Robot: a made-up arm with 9 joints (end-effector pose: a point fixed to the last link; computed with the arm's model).
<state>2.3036 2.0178 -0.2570 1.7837 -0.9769 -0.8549 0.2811 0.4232 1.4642</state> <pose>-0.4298 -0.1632 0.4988 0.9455 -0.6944 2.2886</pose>
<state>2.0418 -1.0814 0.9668 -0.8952 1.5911 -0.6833 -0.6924 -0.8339 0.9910</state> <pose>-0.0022 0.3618 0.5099 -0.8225 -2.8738 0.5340</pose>
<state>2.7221 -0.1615 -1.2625 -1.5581 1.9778 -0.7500 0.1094 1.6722 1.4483</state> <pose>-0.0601 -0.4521 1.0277 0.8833 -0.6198 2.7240</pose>
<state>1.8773 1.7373 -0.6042 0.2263 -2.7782 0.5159 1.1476 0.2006 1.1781</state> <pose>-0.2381 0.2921 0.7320 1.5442 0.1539 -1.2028</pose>
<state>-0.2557 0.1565 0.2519 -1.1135 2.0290 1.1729 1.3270 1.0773 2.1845</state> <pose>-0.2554 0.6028 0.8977 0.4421 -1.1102 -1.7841</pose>
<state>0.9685 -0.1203 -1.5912 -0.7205 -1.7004 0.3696 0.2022 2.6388 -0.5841</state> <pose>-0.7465 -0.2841 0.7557 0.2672 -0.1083 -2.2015</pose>
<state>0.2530 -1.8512 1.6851 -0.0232 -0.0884 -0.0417 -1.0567 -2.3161 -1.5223</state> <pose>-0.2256 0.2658 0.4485 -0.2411 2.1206 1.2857</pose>
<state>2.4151 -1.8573 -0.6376 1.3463 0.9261 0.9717 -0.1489 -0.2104 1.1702</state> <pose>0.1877 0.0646 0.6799 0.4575 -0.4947 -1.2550</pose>
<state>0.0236 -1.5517 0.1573 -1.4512 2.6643 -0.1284 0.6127 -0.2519 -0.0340</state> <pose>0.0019 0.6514 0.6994 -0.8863 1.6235 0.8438</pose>
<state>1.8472 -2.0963 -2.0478 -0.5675 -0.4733 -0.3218 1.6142 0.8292 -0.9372</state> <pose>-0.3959 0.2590 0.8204 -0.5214 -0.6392 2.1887</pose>
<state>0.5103 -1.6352 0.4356 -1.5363 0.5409 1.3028 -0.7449 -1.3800 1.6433</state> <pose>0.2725 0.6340 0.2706 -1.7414 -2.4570 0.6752</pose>
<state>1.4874 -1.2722 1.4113 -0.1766 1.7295 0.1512 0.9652 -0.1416 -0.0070</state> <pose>0.2282 0.2168 0.4256 -1.2180 1.8251 -0.4842</pose>
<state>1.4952 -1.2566 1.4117 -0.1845 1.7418 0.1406 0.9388 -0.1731 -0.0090</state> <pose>0.2217 0.2203 0.4256 -1.1569 1.8551 -0.4968</pose>
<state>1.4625 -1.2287 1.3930 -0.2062 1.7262 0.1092 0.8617 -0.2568 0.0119</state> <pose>0.1997 0.2313 0.4197 -1.0484 1.8877 -0.5376</pose>
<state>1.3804 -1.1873 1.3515 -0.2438 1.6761 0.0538 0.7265 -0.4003 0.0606</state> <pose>0.1559 0.2495 0.4048 -0.8950 1.9295 -0.5950</pose>
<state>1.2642 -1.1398 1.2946 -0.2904 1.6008 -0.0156 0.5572 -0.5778 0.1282</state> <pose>0.0940 0.2668 0.3827 -0.7369 1.9909 -0.6447</pose>
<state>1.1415 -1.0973 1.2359 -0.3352 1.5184 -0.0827 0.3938 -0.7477 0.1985</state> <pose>0.0282 0.2736 0.3614 -0.6214 2.0663 -0.6833</pose>
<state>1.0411 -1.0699 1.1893 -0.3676 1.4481 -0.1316 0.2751 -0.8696 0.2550</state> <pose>-0.0220 0.2683 0.3478 -0.5692 2.1266 -0.7176</pose>
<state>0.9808 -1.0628 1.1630 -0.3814 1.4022 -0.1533 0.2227 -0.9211 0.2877</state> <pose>-0.0439 0.2572 0.3417 -0.5719 2.1439 -0.7417</pose>
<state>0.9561 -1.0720 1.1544 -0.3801 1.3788 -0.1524 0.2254 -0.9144 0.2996</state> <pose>-0.0419 0.2466 0.3397 -0.6080 2.1207 -0.7506</pose>
